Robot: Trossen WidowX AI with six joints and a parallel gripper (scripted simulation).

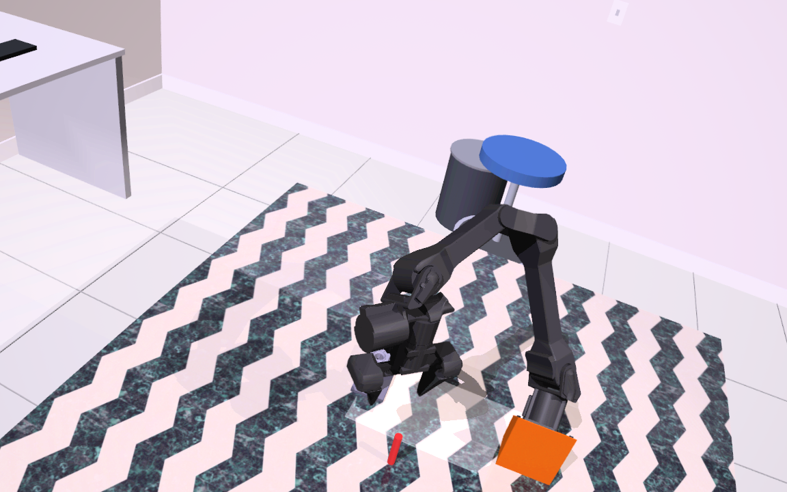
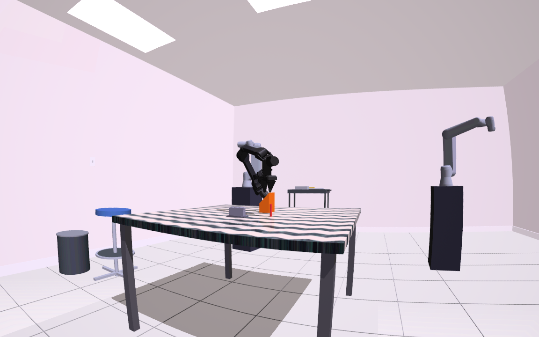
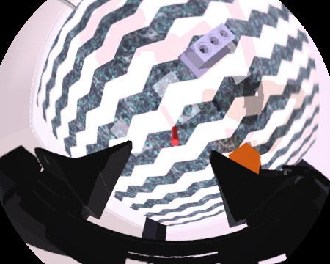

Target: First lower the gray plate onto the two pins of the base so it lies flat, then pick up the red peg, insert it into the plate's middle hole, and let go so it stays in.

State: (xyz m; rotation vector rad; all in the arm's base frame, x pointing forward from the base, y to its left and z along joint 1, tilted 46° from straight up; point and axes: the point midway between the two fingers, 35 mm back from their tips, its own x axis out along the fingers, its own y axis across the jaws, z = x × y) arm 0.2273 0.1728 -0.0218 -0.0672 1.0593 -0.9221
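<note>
Right now my gripper tip is 110 mm above the red peg, 30 mm past it and 10 mm to the right of it. The rest, counted from my gripper tip: gray plate: 160 mm to the right, 110 mm below, 100 mm ahead.
</note>
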